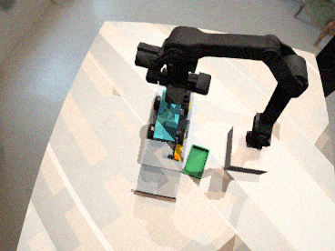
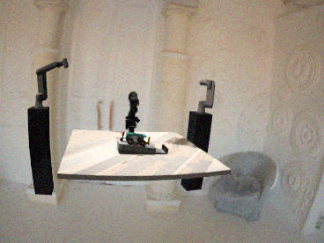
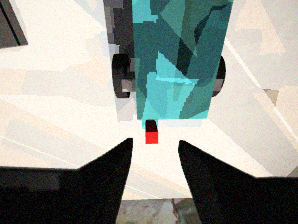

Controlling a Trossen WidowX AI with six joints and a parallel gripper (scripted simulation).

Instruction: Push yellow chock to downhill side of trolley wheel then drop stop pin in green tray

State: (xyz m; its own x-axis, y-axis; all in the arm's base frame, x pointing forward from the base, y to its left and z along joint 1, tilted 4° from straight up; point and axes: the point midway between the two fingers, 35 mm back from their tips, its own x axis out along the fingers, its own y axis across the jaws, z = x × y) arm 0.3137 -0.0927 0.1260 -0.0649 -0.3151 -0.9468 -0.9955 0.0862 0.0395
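The red-headed stop pin lies 3 cm to the right of my gripper tip and 6 cm below it. The rest, counted from my gripper tip: teal trolley (2 cm ahead, 8 cm to the left, 8 cm below); green tray (10 cm behind, 20 cm to the left, 20 cm below); yellow chock (3 cm behind, 19 cm to the left, 11 cm below).
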